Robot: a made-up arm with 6 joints. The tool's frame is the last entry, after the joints. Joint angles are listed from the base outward.
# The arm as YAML. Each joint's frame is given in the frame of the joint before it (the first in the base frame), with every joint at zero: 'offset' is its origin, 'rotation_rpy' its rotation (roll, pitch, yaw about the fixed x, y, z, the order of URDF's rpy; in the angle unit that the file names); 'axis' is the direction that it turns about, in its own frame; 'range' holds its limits. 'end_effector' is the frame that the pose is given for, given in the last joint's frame.
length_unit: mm
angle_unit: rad
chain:
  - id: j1
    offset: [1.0, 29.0, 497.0]
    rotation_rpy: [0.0, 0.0, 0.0]
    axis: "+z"
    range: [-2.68, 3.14]
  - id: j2
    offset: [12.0, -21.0, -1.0]
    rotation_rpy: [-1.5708, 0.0, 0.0]
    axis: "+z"
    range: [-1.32, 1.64]
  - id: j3
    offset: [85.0, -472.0, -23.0]
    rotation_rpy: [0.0, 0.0, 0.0]
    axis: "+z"
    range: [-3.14, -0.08]
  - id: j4
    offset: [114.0, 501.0, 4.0]
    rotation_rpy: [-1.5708, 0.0, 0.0]
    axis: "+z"
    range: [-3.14, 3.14]
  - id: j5
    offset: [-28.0, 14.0, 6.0]
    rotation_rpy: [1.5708, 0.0, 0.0]
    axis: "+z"
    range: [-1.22, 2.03]
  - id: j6
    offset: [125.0, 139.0, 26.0]
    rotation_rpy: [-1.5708, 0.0, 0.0]
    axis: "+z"
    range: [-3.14, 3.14]
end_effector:
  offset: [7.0, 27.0, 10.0]
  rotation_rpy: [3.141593, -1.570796, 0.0]
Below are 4 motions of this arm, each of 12 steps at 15 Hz.
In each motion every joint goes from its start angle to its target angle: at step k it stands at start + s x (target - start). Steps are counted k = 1, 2, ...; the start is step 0. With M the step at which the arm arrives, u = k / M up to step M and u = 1 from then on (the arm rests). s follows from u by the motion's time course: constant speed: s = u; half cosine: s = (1 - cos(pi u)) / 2; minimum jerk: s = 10 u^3 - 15 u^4 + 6 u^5.
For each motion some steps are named. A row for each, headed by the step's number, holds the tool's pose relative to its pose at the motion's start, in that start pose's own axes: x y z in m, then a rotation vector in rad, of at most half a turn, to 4 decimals.
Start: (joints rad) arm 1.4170 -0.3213 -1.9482 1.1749 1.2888 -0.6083
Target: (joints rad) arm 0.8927 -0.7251 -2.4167 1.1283 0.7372 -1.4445
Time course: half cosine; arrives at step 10
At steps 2, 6, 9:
2: -0.0547 0.0441 0.0312 -0.1509 -0.0844 -0.0859
6: -0.2787 0.4337 0.0880 -1.0666 -0.4257 -0.6644
9: -0.2866 0.7040 0.0162 -1.6019 -0.5172 -1.0308

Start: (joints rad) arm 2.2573 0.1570 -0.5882 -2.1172 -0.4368 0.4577
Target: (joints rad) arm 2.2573 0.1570 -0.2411 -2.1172 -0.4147 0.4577
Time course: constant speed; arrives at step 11
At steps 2, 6, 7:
2: 0.0107 0.0358 0.0003 0.0227 -0.0042 0.0566
6: 0.0257 0.1091 0.0037 0.0675 -0.0125 0.1700
7: 0.0281 0.1277 0.0050 0.0786 -0.0146 0.1984

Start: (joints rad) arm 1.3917 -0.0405 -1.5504 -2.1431 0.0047 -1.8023
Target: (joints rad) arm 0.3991 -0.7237 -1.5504 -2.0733 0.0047 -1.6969
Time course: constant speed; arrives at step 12
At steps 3, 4, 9, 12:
3: -0.1023 0.1942 0.0293 0.0174 -0.0535 0.2950
4: -0.1473 0.2472 0.0323 0.0134 -0.0685 0.3927
9: -0.4058 0.4055 -0.0147 -0.0821 -0.1249 0.8628
12: -0.5461 0.4118 -0.0895 -0.2013 -0.1470 1.1192

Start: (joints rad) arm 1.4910 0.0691 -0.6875 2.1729 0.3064 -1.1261
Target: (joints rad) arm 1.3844 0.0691 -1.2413 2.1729 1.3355 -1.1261
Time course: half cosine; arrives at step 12
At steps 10, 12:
10: -0.0801 0.4501 0.1311 -0.3035 0.1430 1.2277
12: -0.1025 0.4784 0.1347 -0.3443 0.1590 1.3081

